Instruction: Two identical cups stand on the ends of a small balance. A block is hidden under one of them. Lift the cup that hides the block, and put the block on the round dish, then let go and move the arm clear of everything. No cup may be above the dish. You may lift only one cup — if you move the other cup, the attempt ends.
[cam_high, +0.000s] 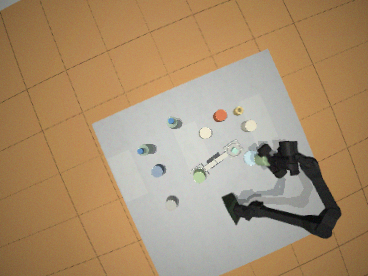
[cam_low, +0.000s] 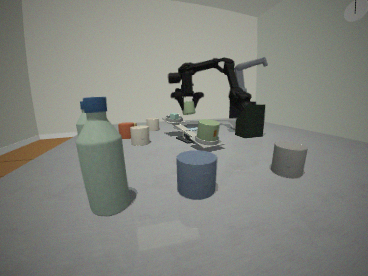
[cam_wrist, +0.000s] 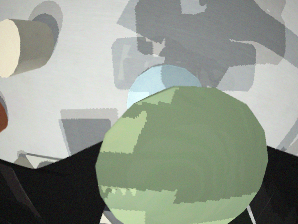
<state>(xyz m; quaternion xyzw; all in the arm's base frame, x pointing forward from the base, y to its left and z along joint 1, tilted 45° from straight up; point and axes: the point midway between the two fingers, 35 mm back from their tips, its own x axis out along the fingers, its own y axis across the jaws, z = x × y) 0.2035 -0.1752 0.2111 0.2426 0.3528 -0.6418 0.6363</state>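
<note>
Now: the teal block 12 cm ahead of my gripper tip, 11 cm to the left of it and 2 cm below it. From my gripper tip the other things lie so: white balance: 24 cm to the left, 10 cm ahead, 8 cm below; orange cylinder: 32 cm ahead, 7 cm to the left, 7 cm below; pale blue round dish: 10 cm below, 1 cm to the left.
</note>
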